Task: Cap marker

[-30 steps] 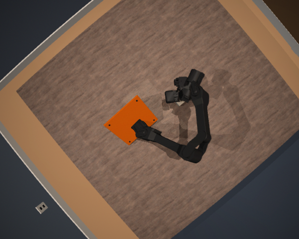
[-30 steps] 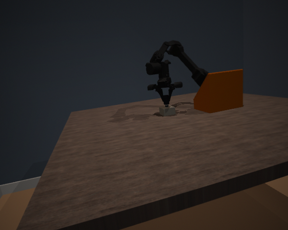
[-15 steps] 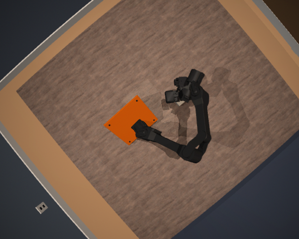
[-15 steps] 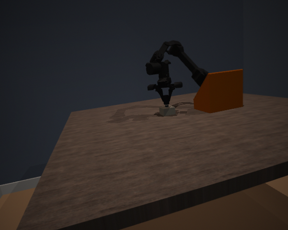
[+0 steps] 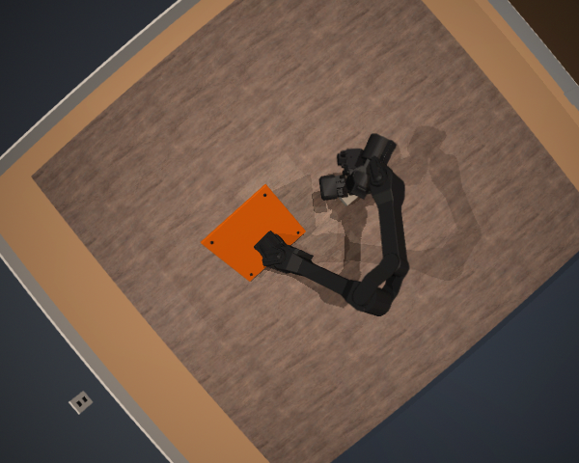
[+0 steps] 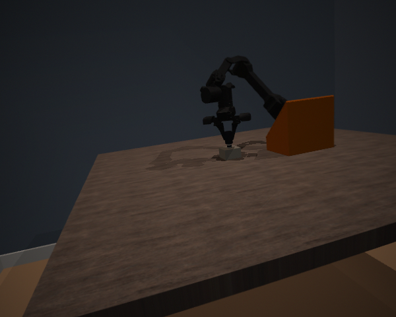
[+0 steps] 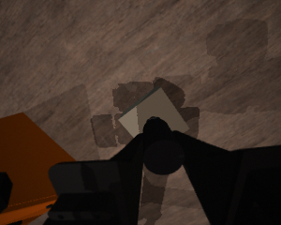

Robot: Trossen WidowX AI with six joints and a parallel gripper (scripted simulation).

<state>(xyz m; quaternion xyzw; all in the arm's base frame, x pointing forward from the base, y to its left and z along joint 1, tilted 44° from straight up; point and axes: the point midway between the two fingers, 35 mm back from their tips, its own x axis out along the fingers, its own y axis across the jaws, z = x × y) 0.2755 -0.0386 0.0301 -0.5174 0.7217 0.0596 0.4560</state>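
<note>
Now: gripper tip 1 cm below the dark cap. The rest, counted from my gripper tip: pale holder block (5 cm below).
</note>
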